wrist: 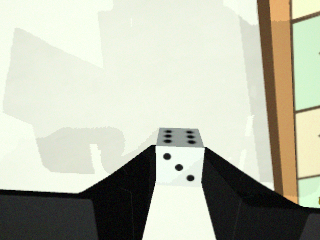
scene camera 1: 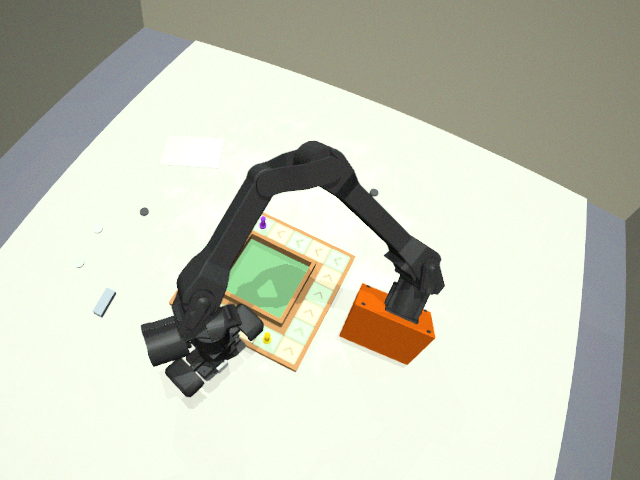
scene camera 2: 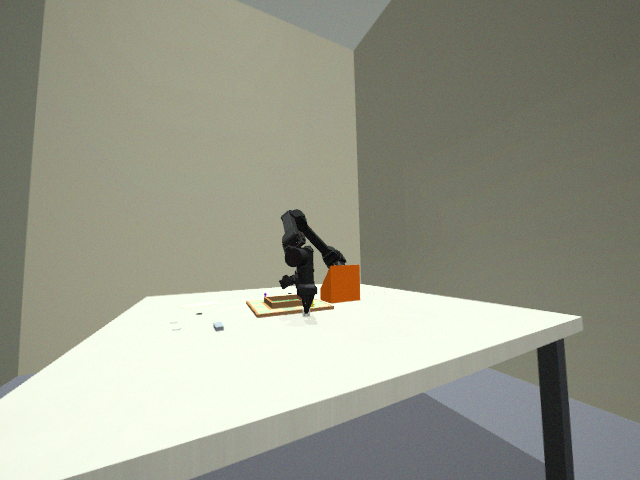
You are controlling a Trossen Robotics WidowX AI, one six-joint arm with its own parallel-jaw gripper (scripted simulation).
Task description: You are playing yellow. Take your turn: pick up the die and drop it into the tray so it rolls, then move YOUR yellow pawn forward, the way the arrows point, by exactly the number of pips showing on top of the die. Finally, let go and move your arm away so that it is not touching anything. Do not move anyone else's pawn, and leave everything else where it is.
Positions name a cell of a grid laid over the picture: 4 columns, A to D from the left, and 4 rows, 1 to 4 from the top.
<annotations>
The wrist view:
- my gripper: C3
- white die: C3, held by my gripper
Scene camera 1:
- my gripper: B4
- white sheet: B2
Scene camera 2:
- my gripper: B3
</annotations>
